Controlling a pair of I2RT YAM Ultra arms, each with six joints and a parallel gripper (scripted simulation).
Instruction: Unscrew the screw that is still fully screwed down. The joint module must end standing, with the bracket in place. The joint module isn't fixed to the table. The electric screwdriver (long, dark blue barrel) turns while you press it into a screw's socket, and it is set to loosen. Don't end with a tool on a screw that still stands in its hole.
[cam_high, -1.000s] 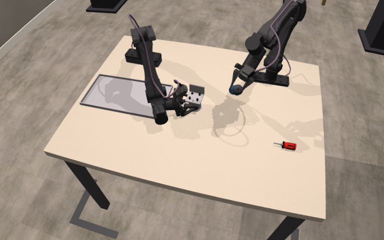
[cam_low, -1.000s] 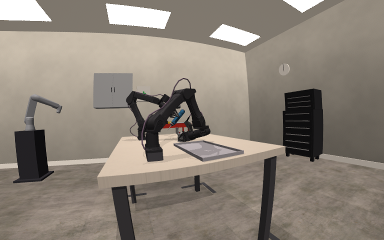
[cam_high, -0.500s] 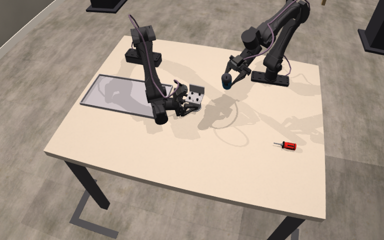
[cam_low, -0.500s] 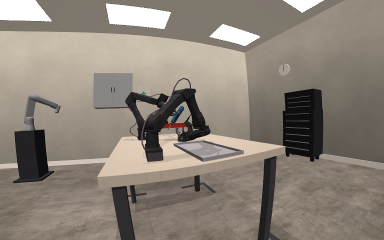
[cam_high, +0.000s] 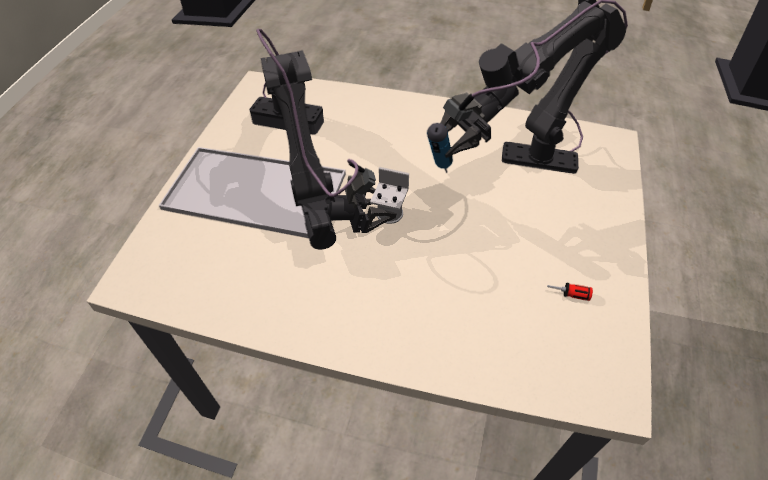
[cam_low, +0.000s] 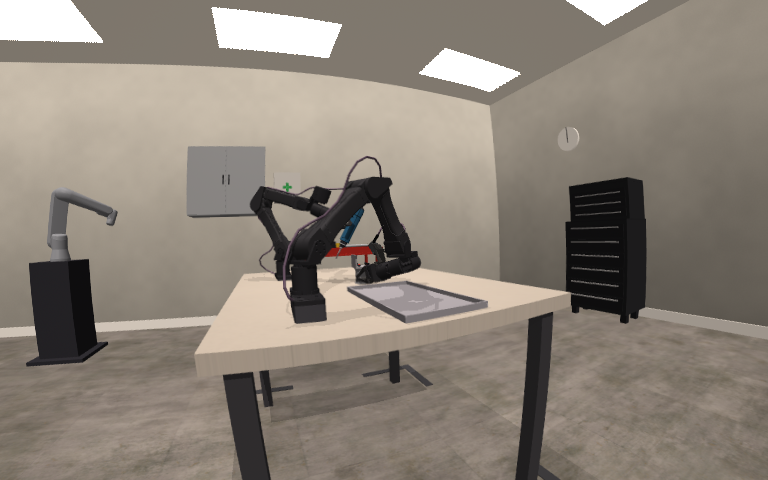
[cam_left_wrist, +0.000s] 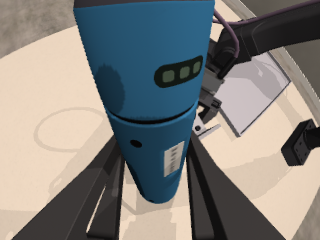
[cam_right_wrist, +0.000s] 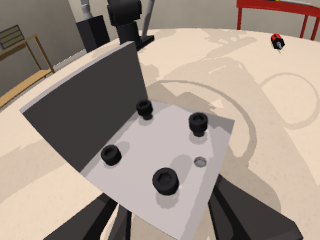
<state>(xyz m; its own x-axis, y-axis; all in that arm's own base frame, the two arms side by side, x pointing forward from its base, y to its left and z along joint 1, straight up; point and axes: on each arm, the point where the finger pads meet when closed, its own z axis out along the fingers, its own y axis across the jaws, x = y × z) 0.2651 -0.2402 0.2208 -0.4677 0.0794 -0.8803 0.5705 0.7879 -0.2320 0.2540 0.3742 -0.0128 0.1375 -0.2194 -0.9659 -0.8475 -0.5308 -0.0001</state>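
Right now the grey L-shaped bracket is 50 mm above my right hand. From my right hand the other things lie so: shallow grey tray: 350 mm to the right, 20 mm below; then small red-handled screwdriver: 140 mm ahead, 430 mm to the left, 10 mm below.
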